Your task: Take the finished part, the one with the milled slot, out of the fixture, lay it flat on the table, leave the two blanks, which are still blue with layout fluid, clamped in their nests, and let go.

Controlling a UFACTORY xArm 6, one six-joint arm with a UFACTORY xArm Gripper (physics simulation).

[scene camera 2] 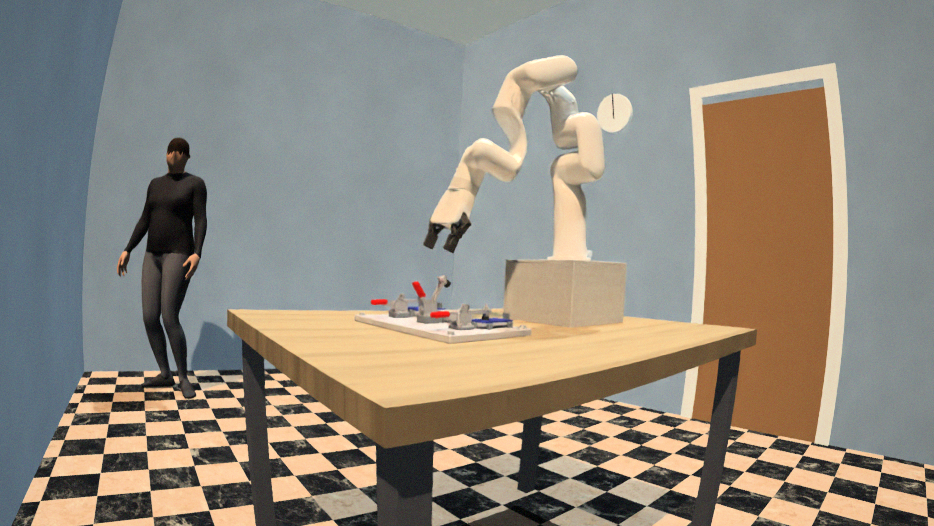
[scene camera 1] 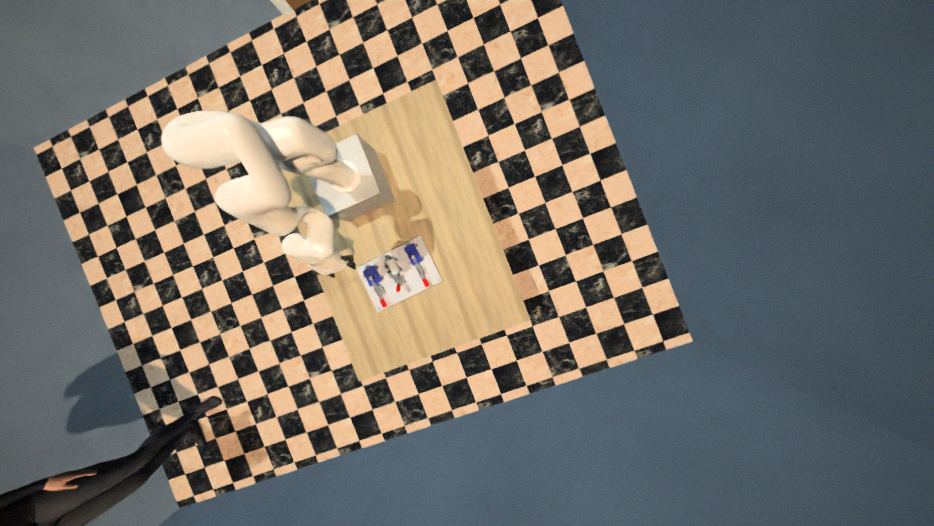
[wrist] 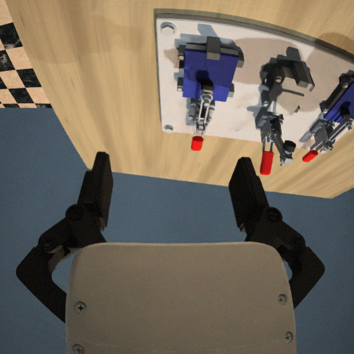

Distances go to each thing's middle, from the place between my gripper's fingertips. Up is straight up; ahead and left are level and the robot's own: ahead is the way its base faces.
The finished part [wrist: 285, 96] lies 6 cm ahead of my hand, 14 cm to the left of it and 15 cm below it. Round my hand: fixture plate [scene camera 1: 414, 284]: 10 cm ahead, 14 cm to the left, 18 cm below.
